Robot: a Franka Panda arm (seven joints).
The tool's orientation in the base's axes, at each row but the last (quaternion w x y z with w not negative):
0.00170, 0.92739, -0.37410, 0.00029
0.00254, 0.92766, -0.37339, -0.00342
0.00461, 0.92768, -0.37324, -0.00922
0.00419, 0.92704, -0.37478, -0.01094
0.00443, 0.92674, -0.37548, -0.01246
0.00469, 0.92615, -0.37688, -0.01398
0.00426, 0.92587, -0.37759, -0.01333
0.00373, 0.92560, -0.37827, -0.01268
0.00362, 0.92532, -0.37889, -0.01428
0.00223, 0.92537, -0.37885, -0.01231
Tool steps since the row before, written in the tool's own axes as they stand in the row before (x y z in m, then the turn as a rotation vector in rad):
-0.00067, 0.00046, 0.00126, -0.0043, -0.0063, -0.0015
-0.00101, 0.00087, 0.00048, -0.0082, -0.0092, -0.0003
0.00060, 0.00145, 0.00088, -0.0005, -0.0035, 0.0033
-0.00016, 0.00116, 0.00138, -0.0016, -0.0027, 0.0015
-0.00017, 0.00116, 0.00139, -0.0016, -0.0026, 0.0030
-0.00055, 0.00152, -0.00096, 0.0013, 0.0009, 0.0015
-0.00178, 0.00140, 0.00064, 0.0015, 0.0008, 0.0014
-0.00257, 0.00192, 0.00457, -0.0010, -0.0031, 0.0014
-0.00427, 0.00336, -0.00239, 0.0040, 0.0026, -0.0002
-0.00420, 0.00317, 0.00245, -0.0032, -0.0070, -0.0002
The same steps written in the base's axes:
-0.00080, 0.00013, -0.00126, 0.0013, 0.0075, 0.0015
-0.00133, 0.00007, -0.00047, 0.0005, 0.0123, 0.0003
-0.00059, -0.00146, -0.00087, 0.0020, 0.0029, -0.0033
-0.00095, -0.00072, -0.00136, 0.0007, 0.0031, -0.0015
-0.00097, -0.00071, -0.00137, 0.0006, 0.0030, -0.0030
-0.00143, -0.00071, 0.00100, 0.0003, -0.0015, -0.0015
-0.00227, 0.00025, -0.00058, 0.0005, -0.0016, -0.0014
-0.00330, 0.00044, -0.00448, 0.0014, 0.0029, -0.0014
-0.00533, 0.00059, 0.00255, 0.0010, -0.0047, 0.0002
-0.00528, 0.00070, -0.00232, 0.0026, 0.0072, 0.0002

